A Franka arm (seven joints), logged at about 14 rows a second.
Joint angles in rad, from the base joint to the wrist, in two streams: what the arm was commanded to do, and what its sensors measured. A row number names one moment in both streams.
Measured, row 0: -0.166 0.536 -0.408 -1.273 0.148 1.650 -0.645
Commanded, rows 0 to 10: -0.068 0.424 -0.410 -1.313 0.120 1.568 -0.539; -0.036 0.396 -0.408 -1.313 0.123 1.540 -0.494; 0.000 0.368 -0.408 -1.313 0.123 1.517 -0.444; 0.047 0.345 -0.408 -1.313 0.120 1.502 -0.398; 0.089 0.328 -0.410 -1.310 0.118 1.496 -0.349; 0.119 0.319 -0.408 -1.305 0.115 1.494 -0.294; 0.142 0.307 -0.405 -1.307 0.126 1.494 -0.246; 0.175 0.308 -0.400 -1.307 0.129 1.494 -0.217; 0.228 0.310 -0.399 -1.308 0.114 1.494 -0.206; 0.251 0.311 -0.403 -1.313 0.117 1.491 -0.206; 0.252 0.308 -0.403 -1.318 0.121 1.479 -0.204
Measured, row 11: 0.223 0.330 -0.393 -1.283 0.132 1.494 -0.220
